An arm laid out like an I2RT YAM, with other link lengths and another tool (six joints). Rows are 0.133 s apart.
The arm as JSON. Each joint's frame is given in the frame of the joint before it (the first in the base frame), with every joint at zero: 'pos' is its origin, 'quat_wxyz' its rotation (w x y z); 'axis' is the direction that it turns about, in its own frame. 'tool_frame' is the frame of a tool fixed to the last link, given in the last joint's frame.
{
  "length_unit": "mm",
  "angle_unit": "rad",
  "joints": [
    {
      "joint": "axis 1",
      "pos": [
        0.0,
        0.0,
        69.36
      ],
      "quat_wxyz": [
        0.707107,
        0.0,
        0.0,
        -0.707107
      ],
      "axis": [
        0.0,
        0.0,
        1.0
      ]
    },
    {
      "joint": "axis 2",
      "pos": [
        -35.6,
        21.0,
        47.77
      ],
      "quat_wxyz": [
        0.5,
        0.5,
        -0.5,
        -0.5
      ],
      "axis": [
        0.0,
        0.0,
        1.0
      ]
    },
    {
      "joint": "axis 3",
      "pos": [
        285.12,
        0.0,
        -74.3
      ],
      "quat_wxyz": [
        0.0,
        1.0,
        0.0,
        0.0
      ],
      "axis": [
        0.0,
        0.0,
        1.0
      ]
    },
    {
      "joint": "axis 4",
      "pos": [
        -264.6,
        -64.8,
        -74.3
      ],
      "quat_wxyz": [
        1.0,
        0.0,
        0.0,
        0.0
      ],
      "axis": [
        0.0,
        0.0,
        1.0
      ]
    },
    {
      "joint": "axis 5",
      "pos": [
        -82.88,
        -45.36,
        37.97
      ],
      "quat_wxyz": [
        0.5,
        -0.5,
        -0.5,
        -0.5
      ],
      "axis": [
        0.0,
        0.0,
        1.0
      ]
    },
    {
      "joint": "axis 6",
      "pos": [
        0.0,
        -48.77,
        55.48
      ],
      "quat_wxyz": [
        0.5,
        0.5,
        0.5,
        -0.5
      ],
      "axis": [
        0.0,
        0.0,
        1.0
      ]
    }
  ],
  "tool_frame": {
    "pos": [
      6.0,
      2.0,
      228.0
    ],
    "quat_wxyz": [
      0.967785,
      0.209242,
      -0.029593,
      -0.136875
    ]
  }
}
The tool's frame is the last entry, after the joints.
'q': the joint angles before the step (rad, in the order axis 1, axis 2, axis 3, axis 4, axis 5, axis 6). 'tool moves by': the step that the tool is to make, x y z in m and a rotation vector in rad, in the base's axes. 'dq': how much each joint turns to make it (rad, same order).
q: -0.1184, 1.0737, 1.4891, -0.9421, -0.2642, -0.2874
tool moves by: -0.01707, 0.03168, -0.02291, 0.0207, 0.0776, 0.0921
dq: 0.0431, 0.0056, -0.0005, -0.0777, -0.0483, -0.0160
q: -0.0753, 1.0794, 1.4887, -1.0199, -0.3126, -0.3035
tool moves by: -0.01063, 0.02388, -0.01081, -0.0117, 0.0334, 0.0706
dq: 0.0610, 0.0030, 0.0000, -0.0351, 0.0000, -0.0171
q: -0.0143, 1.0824, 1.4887, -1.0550, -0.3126, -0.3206
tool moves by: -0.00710, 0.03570, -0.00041, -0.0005, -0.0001, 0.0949
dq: 0.0950, 0.0046, 0.0000, 0.0046, 0.0004, -0.0004
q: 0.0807, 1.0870, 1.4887, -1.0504, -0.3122, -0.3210
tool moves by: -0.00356, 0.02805, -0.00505, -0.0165, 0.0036, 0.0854
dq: 0.0739, 0.0202, 0.0000, 0.0084, 0.0006, -0.0207
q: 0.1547, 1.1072, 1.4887, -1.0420, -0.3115, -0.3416
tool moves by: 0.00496, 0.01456, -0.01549, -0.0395, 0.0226, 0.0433
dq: 0.0545, 0.0431, 0.0000, 0.0077, 0.0306, -0.0209
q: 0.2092, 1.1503, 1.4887, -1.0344, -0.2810, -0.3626
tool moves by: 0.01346, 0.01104, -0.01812, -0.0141, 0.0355, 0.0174
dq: 0.0260, 0.0630, 0.0000, 0.0256, 0.0104, 0.0012
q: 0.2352, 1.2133, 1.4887, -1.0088, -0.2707, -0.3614
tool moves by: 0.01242, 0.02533, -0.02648, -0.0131, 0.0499, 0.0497
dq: 0.0500, 0.0877, 0.0001, 0.0362, 0.0001, 0.0003
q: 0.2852, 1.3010, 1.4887, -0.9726, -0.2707, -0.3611
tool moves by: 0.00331, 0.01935, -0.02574, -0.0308, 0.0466, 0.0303
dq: 0.0568, 0.0649, 0.0000, 0.0134, 0.0291, 0.0092
